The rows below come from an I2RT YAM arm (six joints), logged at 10 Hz.
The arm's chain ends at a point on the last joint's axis. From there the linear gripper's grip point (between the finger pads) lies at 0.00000 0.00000 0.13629 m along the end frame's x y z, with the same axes.
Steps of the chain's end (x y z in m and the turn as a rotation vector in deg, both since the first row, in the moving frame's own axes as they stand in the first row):
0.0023 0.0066 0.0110 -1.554 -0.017 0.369
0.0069 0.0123 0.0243 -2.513 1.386 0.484
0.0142 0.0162 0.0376 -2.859 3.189 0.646
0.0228 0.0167 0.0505 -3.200 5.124 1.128
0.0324 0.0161 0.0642 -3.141 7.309 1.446
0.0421 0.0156 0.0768 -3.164 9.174 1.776
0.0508 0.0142 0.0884 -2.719 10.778 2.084
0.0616 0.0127 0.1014 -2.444 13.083 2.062
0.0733 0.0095 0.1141 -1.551 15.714 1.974
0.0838 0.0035 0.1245 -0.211 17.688 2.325
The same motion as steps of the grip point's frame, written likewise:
0.0022 0.0103 0.0109 -1.554 -0.017 0.369
0.0102 0.0183 0.0241 -2.513 1.386 0.484
0.0217 0.0230 0.0372 -2.859 3.189 0.646
0.0349 0.0244 0.0497 -3.200 5.124 1.128
0.0496 0.0238 0.0629 -3.141 7.309 1.446
0.0637 0.0234 0.0748 -3.164 9.174 1.776
0.0762 0.0211 0.0858 -2.719 10.778 2.084
0.0923 0.0190 0.0977 -2.444 13.083 2.062
0.1101 0.0138 0.1090 -1.551 15.714 1.974
0.1252 0.0048 0.1181 -0.211 17.688 2.325

